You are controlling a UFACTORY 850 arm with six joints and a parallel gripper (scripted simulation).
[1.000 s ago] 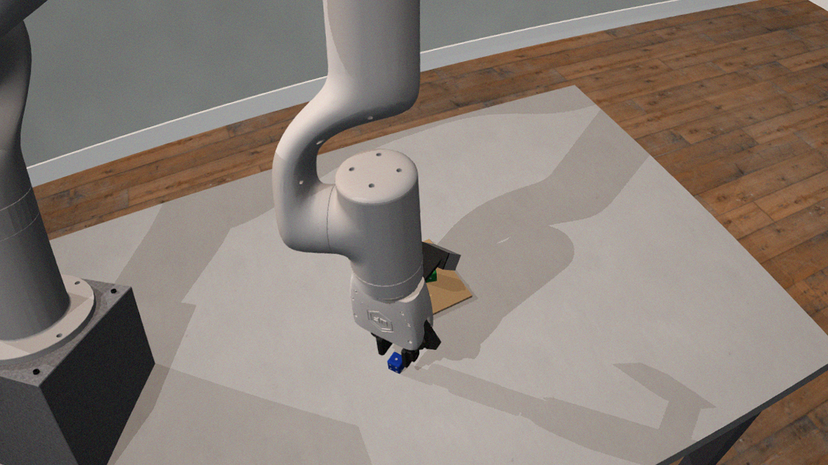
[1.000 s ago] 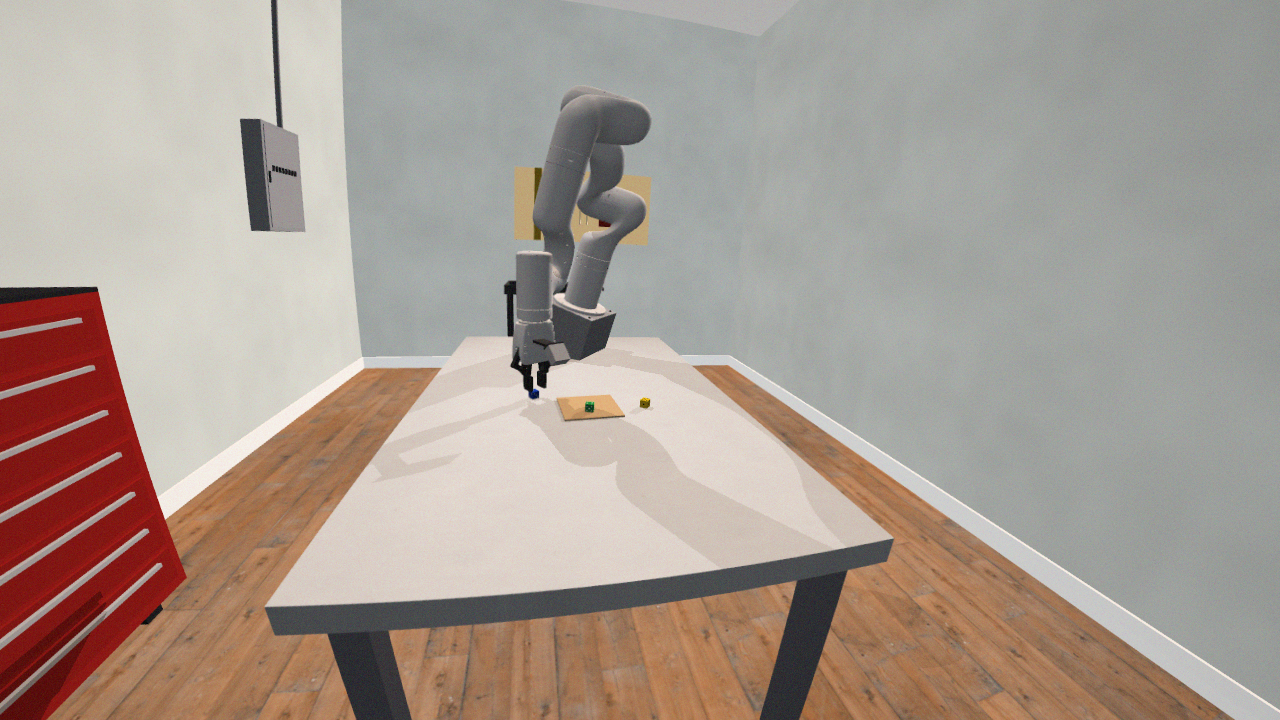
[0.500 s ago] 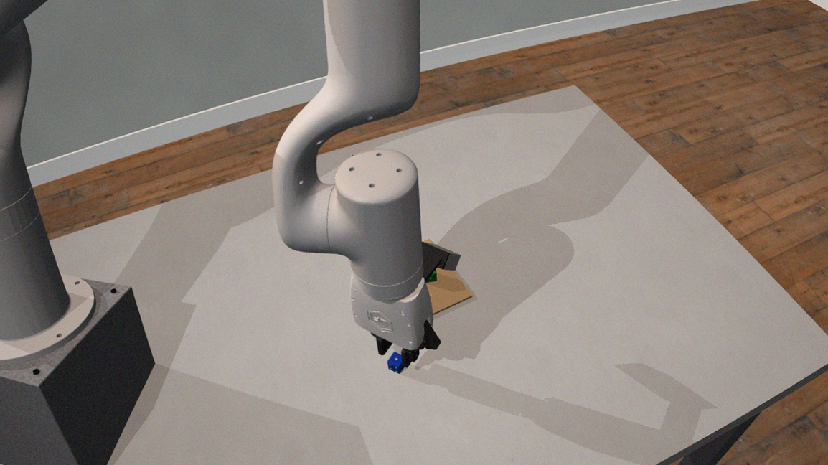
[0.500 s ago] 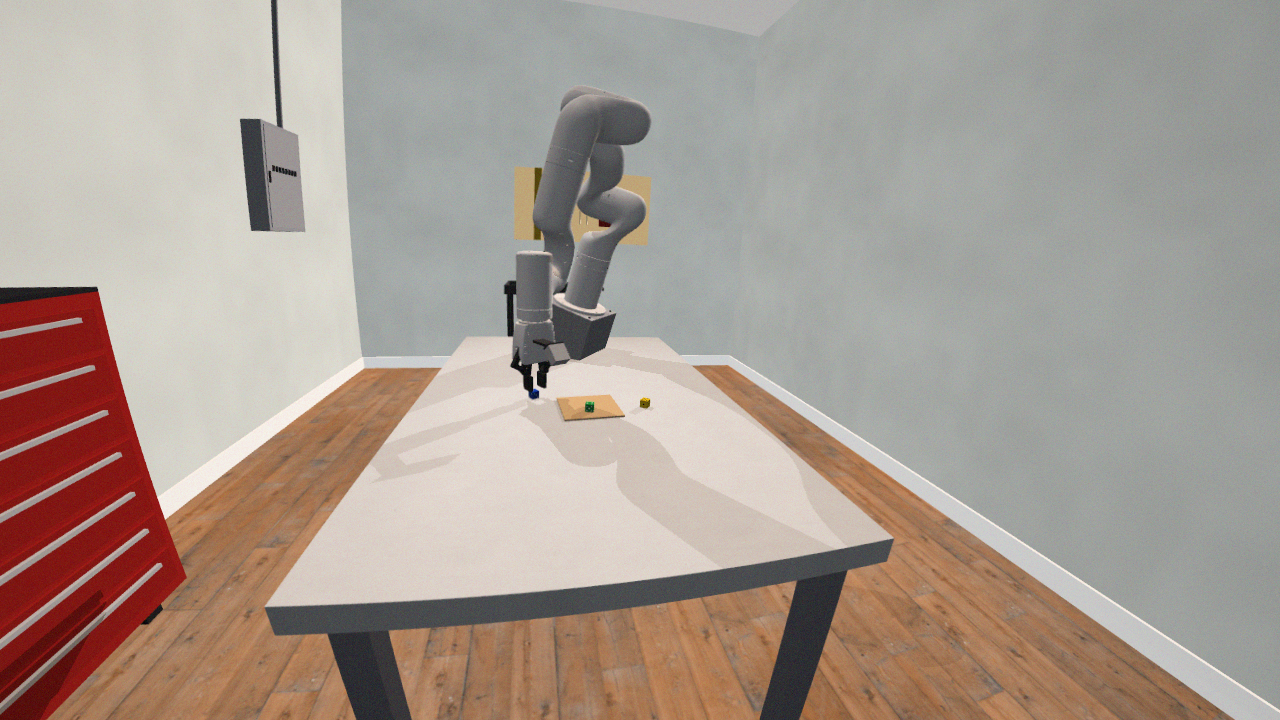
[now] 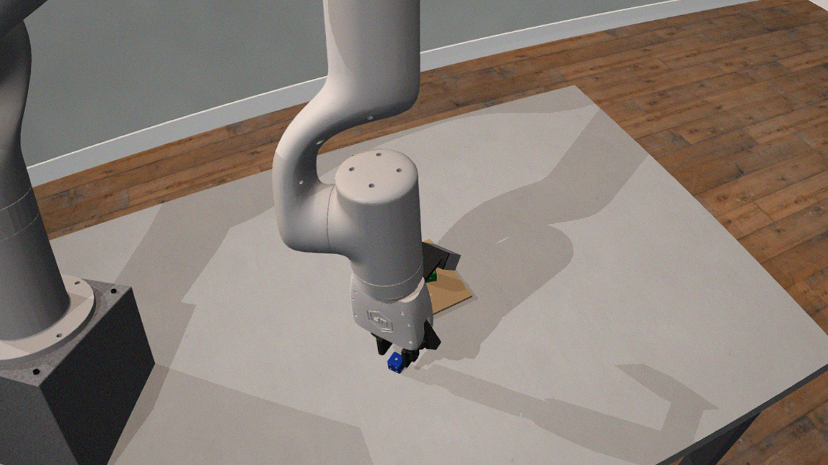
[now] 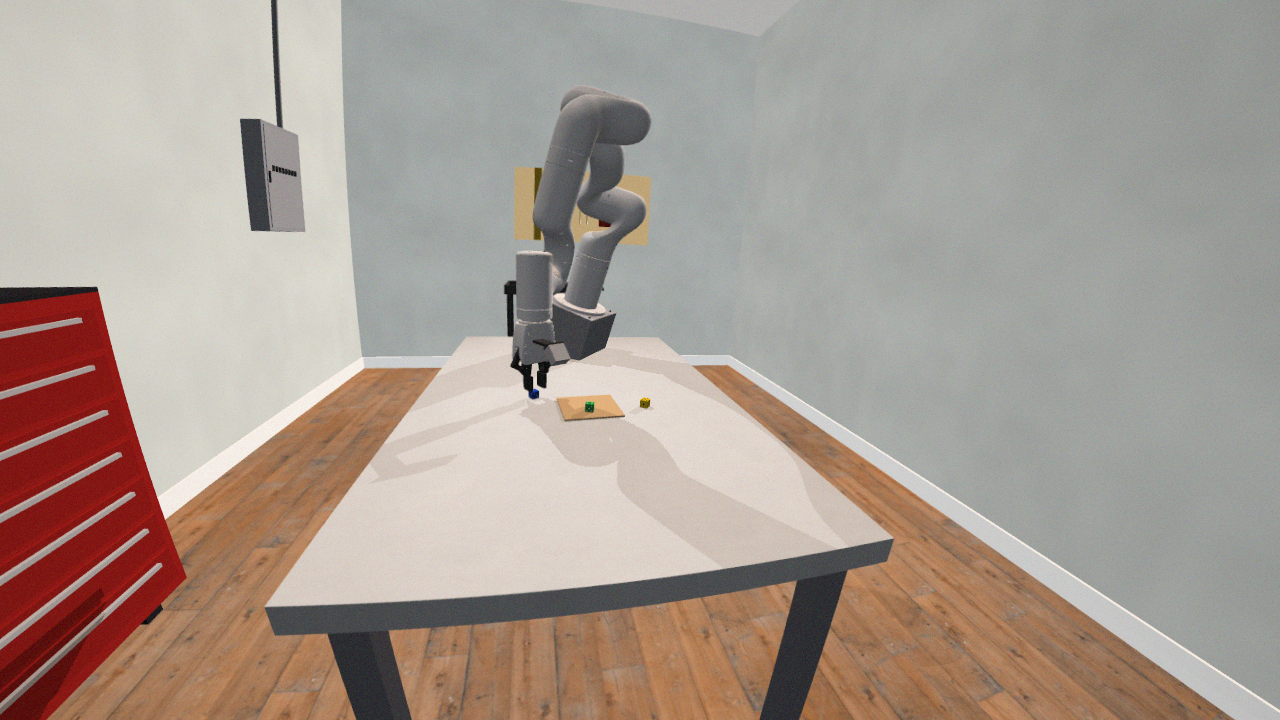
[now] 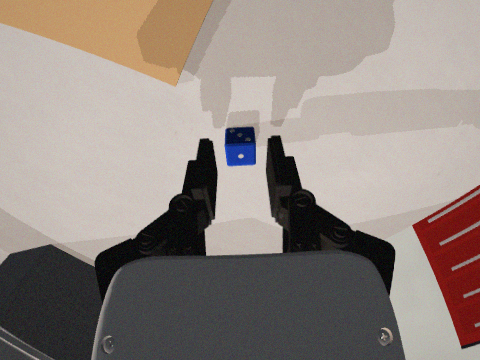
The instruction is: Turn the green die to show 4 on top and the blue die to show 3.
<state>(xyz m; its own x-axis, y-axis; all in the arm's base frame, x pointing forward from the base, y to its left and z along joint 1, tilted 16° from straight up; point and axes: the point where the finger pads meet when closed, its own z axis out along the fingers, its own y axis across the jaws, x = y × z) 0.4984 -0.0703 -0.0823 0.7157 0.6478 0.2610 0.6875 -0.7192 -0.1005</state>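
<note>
The blue die is 4 cm below my hand. Also, from my hand: tan mat 14 cm to the left, 5 cm ahead, 4 cm below; then yellow die 27 cm to the left, 4 cm below, 4 cm ahead; then green die 14 cm to the left, 8 cm ahead, 3 cm below.
</note>
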